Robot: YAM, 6 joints.
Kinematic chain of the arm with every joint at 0, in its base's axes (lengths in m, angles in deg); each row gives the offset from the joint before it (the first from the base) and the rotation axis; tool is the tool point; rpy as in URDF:
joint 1: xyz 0 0 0.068 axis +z
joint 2: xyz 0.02 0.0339 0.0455 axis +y
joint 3: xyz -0.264 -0.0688 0 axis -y
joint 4: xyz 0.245 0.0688 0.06 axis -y
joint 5: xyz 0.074 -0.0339 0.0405 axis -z
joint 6: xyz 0.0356 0 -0.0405 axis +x
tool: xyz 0 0 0 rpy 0 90 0
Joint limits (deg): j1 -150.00..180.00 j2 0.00..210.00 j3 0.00..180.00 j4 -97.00..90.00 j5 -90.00..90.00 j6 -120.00..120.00
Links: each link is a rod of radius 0.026 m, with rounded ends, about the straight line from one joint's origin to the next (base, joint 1, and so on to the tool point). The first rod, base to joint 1, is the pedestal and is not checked.
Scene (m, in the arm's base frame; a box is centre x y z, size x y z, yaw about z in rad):
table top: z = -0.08
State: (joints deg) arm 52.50 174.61 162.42 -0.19 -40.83 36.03
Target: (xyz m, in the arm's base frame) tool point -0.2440 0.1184 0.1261
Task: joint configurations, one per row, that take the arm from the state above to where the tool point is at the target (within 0.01 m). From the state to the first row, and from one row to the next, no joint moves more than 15 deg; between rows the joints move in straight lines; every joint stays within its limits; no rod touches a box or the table.
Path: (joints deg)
1: 66.22 165.15 147.63 -9.20 -41.79 36.03
2: 79.95 155.70 132.83 -18.22 -42.75 36.03
3: 93.67 146.24 118.04 -27.23 -43.71 36.03
4: 107.39 136.79 103.24 -36.25 -44.67 36.03
5: 121.11 127.33 88.45 -45.26 -45.63 36.03
6: 134.84 117.87 73.65 -54.27 -46.58 36.03
7: 148.56 108.42 58.86 -63.29 -47.54 36.03

